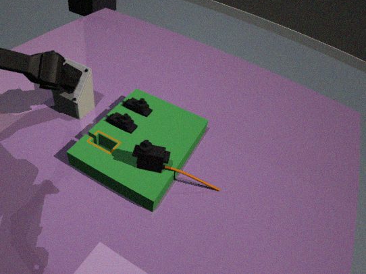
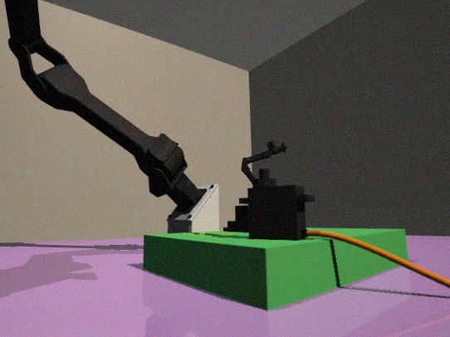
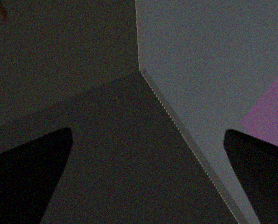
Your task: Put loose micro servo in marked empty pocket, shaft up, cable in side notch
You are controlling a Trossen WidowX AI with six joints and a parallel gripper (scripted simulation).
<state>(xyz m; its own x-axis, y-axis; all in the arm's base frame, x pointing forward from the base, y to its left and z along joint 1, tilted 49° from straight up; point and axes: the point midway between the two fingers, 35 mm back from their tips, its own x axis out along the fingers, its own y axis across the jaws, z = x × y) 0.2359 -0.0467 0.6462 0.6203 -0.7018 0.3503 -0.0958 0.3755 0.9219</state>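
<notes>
The green deck lies 20 mm ahead of my gripper tip, 540 mm to the left of it and 450 mm below it.
</notes>
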